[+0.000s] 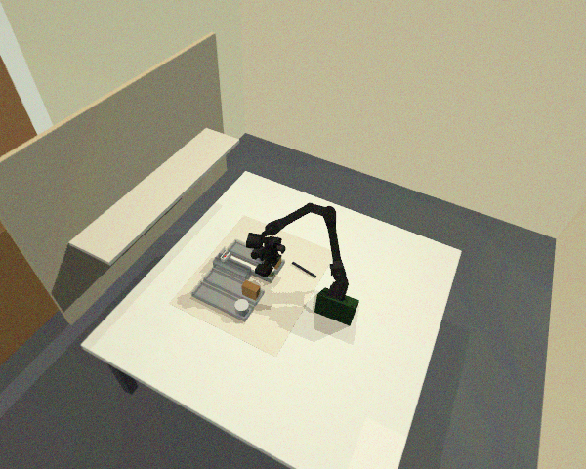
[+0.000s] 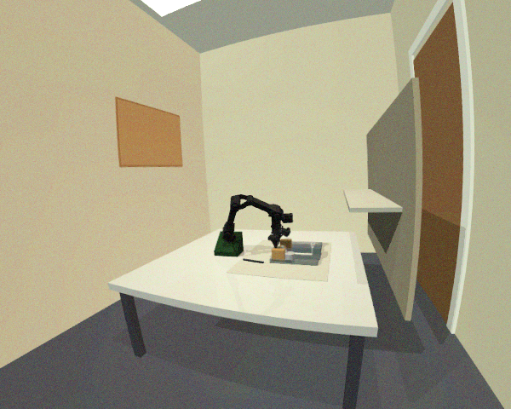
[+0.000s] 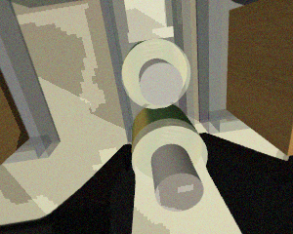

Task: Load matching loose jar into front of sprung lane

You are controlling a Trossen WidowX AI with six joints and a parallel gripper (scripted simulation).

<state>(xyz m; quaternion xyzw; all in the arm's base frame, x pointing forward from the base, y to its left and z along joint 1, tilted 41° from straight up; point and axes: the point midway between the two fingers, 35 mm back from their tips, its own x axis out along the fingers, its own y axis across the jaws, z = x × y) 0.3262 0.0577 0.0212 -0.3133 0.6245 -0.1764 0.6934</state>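
My gripper tip is 6 cm short of the pale mat, 3 cm to the right of it and 6 cm above it. Round my gripper tip: thin black stick: 10 cm behind, 14 cm to the right, 5 cm below; shelf: 51 cm ahead, 9 cm to the left, 31 cm above; tall panel: 62 cm ahead, 11 cm to the left, 34 cm above.
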